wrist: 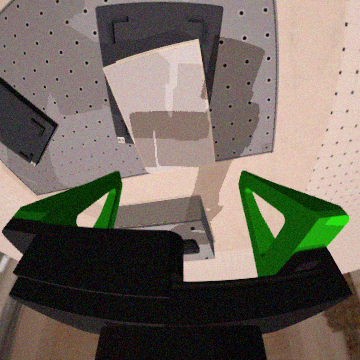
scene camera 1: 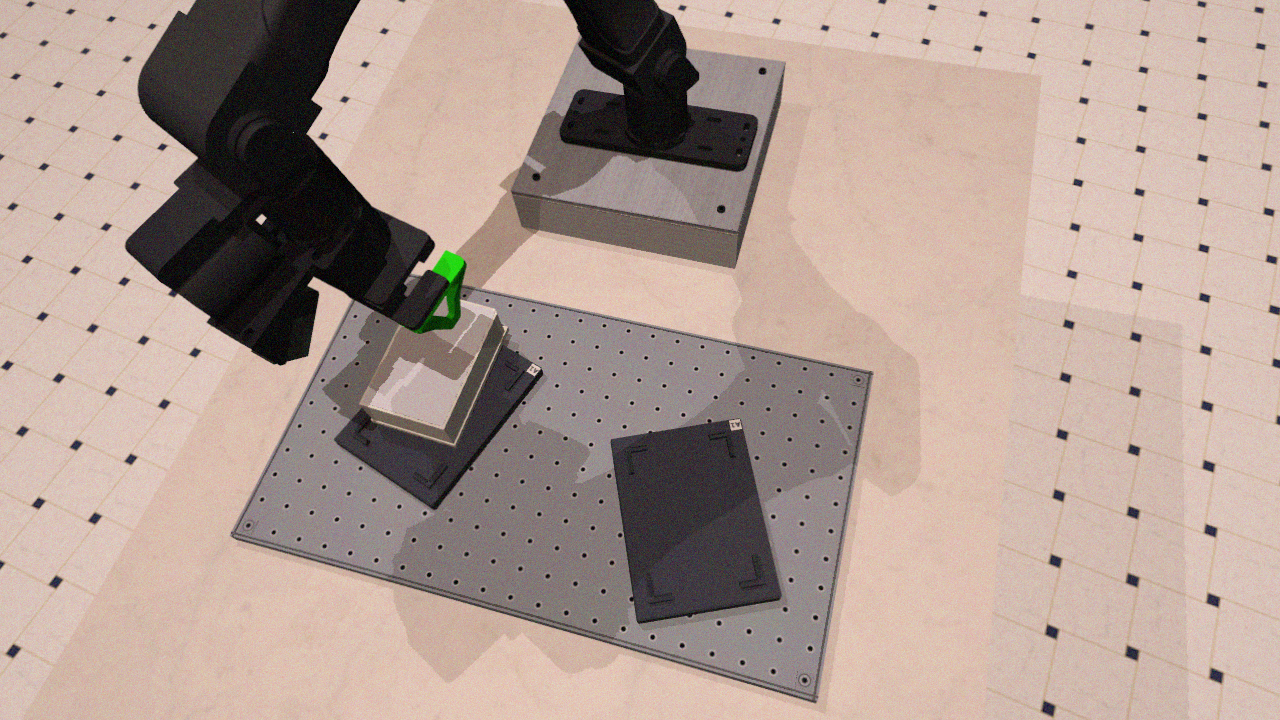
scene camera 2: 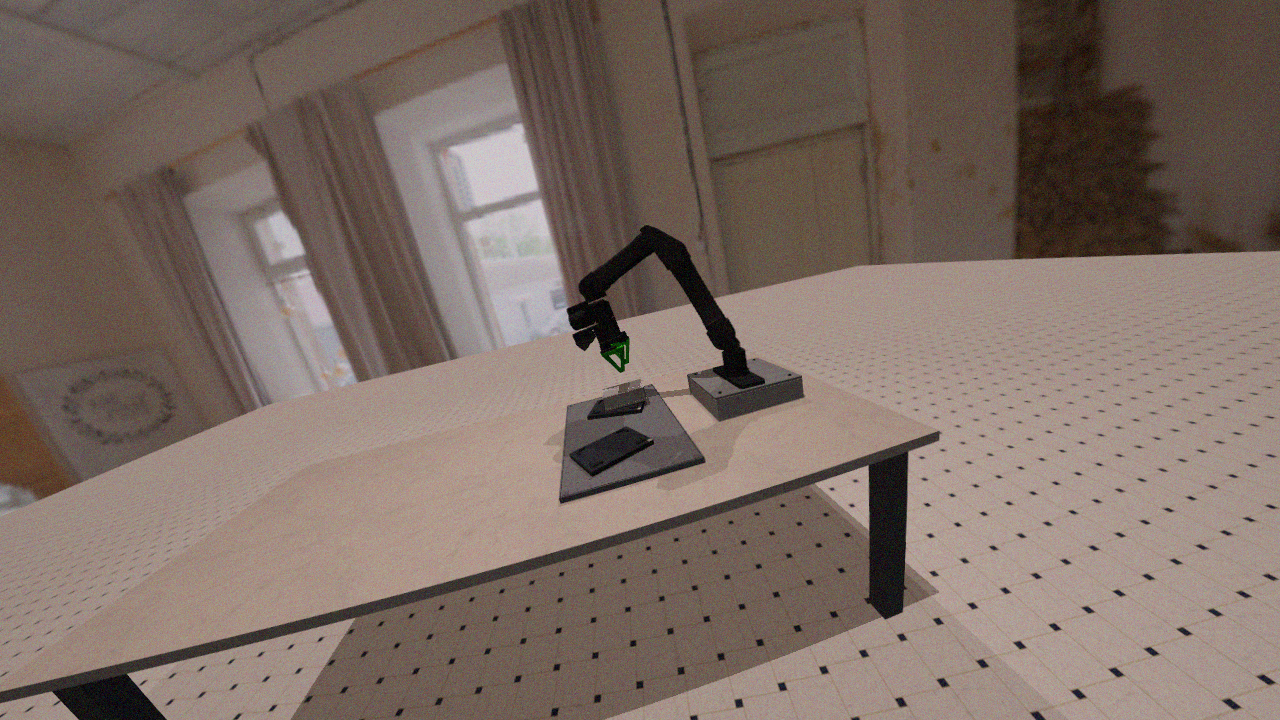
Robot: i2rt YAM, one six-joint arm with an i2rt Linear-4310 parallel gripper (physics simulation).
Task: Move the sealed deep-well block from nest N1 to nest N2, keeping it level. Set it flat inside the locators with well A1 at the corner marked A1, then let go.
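Where they show: gripper, fingertip midpoint: (wrist: pixel 179 177) (scene camera 1: pixel 410 300) (scene camera 2: pixel 624 367); arm's base, link origin: (scene camera 1: pixel 658 132) (scene camera 2: pixel 736 376).
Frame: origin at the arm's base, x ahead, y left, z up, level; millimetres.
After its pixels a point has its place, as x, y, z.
Observation:
The sealed deep-well block (scene camera 1: pixel 429 385) @[340, -119, 6] (scene camera 2: pixel 623 395) @[315, -88, -2] (wrist: pixel 170 90) @[339, -142, 6], pale with a flat light top, sits at nest N1 (scene camera 1: pixel 487 410) @[333, -76, -37] (wrist: pixel 155 37) @[384, -136, -37], a dark plate. It is turned askew to the plate and overhangs one edge. Whether it is level or inside the locators is unclear, and its well A1 cannot be made out. Nest N2 (scene camera 1: pixel 698 519) @[385, 140, -37] (scene camera 2: pixel 613 449) @[376, 150, -37] (wrist: pixel 22 120) @[364, 93, -37] is bare, with corner locators and an A1 label (scene camera 1: pixel 734 424) @[290, 150, -37]. My gripper (scene camera 2: pixel 619 358) @[290, -139, 65] (wrist: pixel 179 177) @[290, -139, 65] is open and empty, above the block's end nearest the arm base. In scene camera 1 one green finger shows.
Both nests are on a perforated grey board (scene camera 1: pixel 554 546) @[436, 24, -49] (scene camera 2: pixel 572 488) @[472, 243, -49]. The metal arm base (scene camera 1: pixel 626 201) @[96, -7, 1] (scene camera 2: pixel 747 398) @[25, 110, -21] (wrist: pixel 165 215) @[108, -57, -21] stands behind the board on the table (scene camera 2: pixel 358 510) @[1006, 76, -62]. The arm covers the board's far left corner in scene camera 1.

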